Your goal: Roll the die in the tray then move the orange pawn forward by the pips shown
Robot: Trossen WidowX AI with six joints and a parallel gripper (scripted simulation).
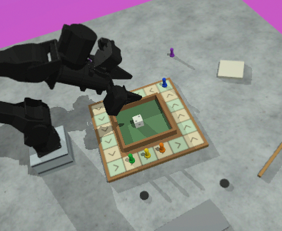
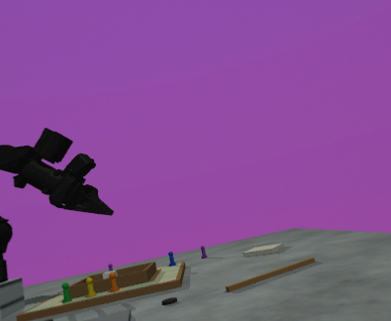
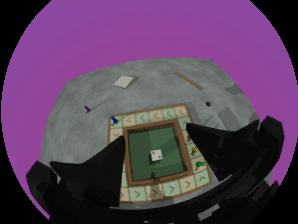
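Now: gripper tip 110 mm to the left of the orange pawn and 130 mm above it. The rest, counted from my gripper tip: white die (20 mm behind, 140 mm below); green pawn (90 mm behind, 100 mm to the right, 130 mm below); yellow pawn (50 mm behind, 110 mm to the right, 130 mm below).
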